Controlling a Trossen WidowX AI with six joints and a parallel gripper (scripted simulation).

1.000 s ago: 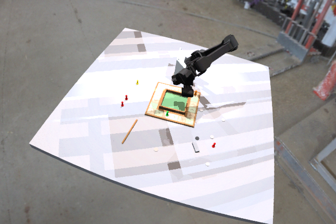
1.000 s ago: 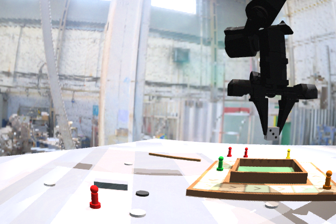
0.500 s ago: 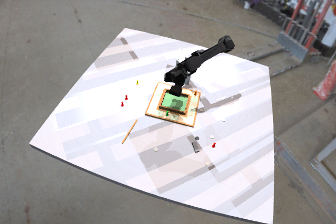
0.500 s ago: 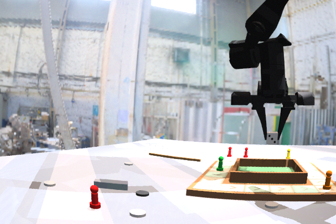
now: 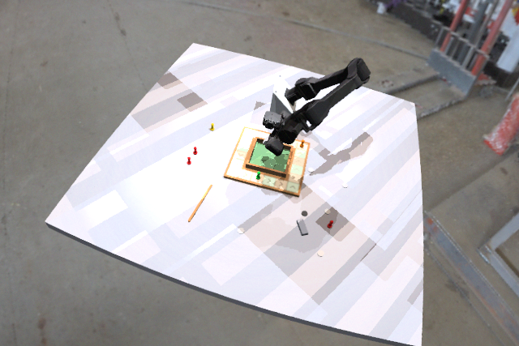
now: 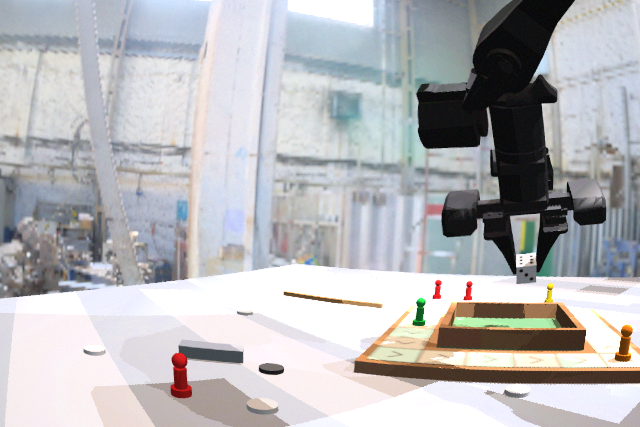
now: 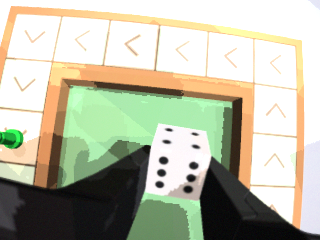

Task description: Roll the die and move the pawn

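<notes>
My gripper tip is 13 cm to the right of the orange pawn, 9 cm past it and 5 cm above it. The rest, counted from my gripper tip: tray 7 cm below, 2 cm to the left, 2 cm ahead; white die right at my gripper tip; green pawn 13 cm ahead, 5 cm below.
</notes>
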